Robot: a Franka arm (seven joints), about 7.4 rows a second.
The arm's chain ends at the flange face. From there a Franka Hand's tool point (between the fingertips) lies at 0.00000 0.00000 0.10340 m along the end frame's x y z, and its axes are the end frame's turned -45 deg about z.
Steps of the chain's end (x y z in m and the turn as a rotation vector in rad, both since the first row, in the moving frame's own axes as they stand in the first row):
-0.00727, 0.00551, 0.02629, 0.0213, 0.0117, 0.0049
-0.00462, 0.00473, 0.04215, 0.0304, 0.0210, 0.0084
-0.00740, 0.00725, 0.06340, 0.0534, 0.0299, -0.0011
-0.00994, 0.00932, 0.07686, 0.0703, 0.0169, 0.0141
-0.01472, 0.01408, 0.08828, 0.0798, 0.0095, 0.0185
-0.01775, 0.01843, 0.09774, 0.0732, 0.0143, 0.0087
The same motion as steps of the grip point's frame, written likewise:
-0.00662, -0.00194, 0.02626, 0.0068, 0.0233, 0.0049
-0.00285, -0.00059, 0.04208, 0.0066, 0.0363, 0.0084
-0.00427, -0.00183, 0.06321, 0.0166, 0.0589, -0.0011
-0.00722, -0.00429, 0.07659, 0.0378, 0.0617, 0.0141
-0.01380, -0.00553, 0.08795, 0.0497, 0.0631, 0.0185
-0.01917, -0.00379, 0.09745, 0.0416, 0.0619, 0.0087

